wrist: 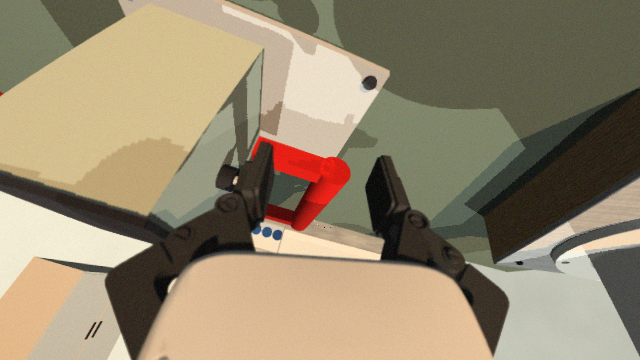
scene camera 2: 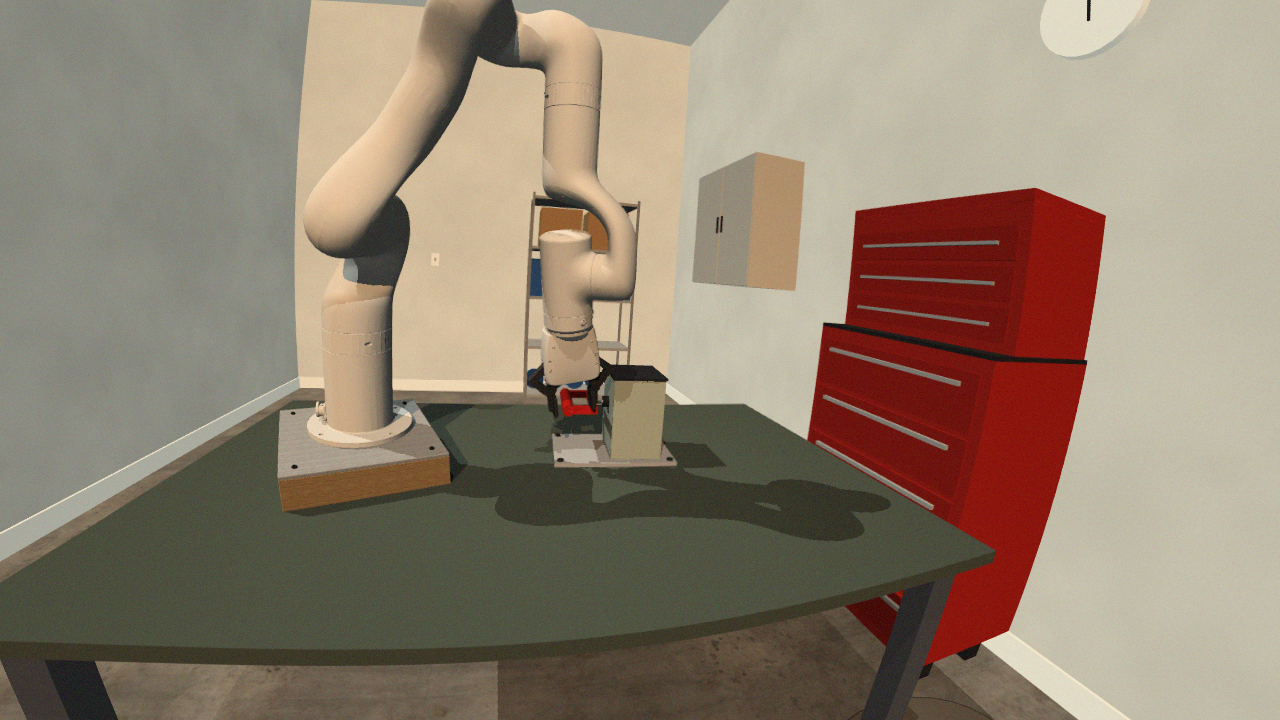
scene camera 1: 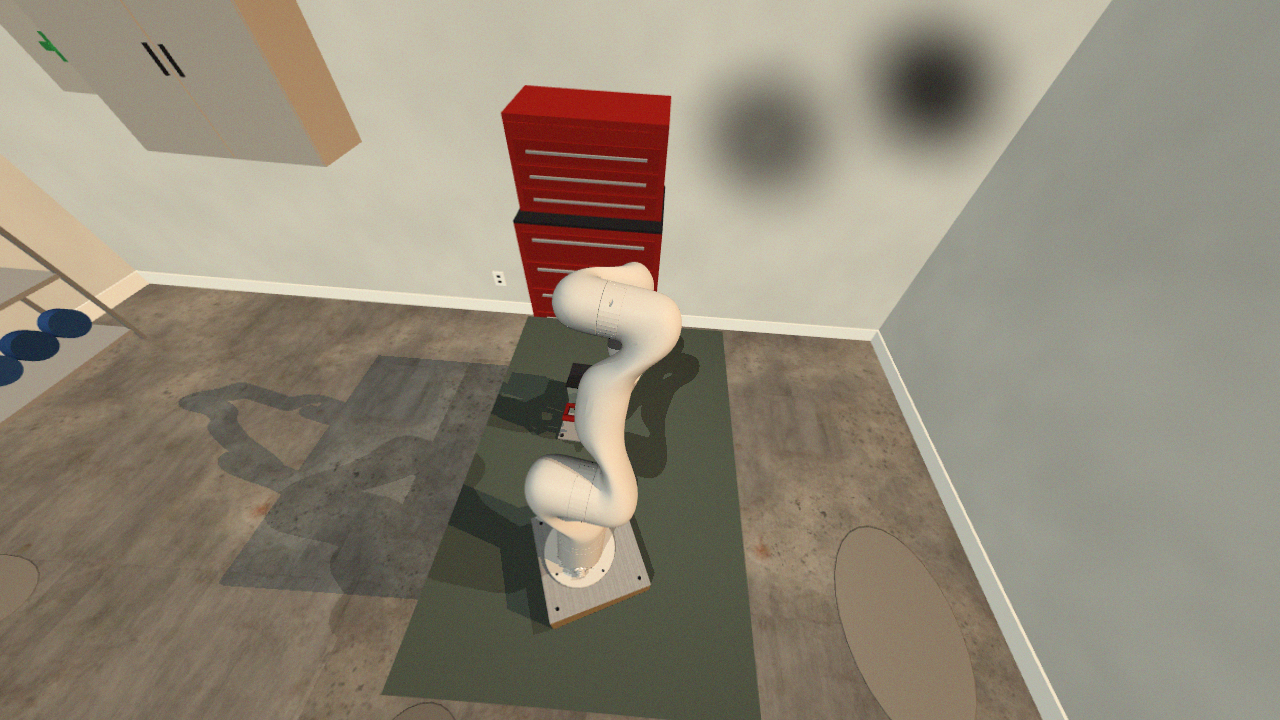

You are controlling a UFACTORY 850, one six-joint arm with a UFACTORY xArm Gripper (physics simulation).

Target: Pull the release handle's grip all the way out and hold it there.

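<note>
You'd see my gripper [wrist: 323,165] here, and the same camera shows a pale base plate [wrist: 314,94]. Scene camera 2 has that plate [scene camera 2: 569,450] as well.
</note>
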